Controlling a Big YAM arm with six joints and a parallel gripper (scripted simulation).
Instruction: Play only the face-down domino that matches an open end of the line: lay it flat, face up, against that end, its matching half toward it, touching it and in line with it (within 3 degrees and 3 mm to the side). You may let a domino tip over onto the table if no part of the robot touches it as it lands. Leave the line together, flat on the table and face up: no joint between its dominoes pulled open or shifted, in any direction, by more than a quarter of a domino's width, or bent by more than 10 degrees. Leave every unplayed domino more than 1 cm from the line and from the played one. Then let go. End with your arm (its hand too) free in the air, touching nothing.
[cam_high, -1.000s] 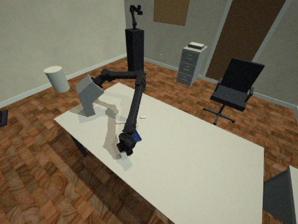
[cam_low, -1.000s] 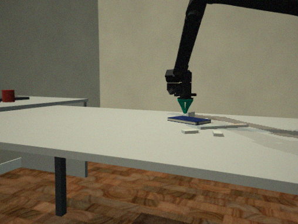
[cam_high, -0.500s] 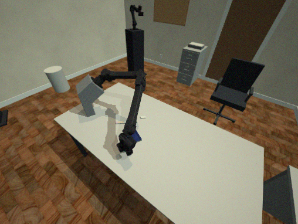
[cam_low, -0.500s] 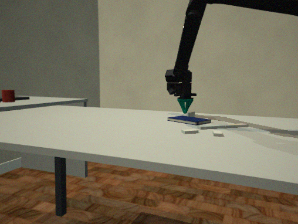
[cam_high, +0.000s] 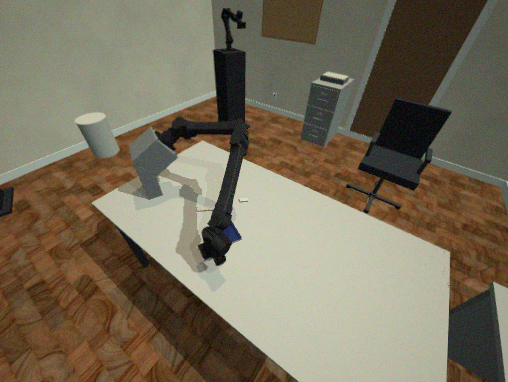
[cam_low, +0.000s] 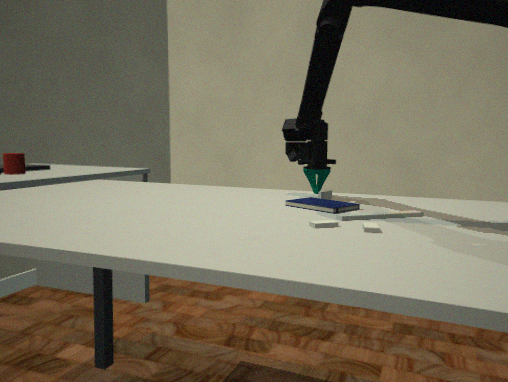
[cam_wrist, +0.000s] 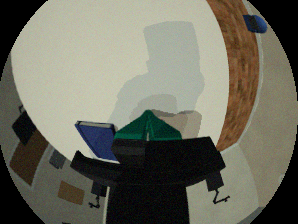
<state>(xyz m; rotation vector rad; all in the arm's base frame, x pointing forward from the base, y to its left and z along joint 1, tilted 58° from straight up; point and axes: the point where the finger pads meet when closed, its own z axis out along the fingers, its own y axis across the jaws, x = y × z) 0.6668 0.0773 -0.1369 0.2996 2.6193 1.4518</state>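
Right now the white domino is 3 cm behind my hand, 1 cm to the left of it and 1 cm below it. The rest, counted from my hand: book: 10 cm behind, 13 cm to the left, 2 cm below.
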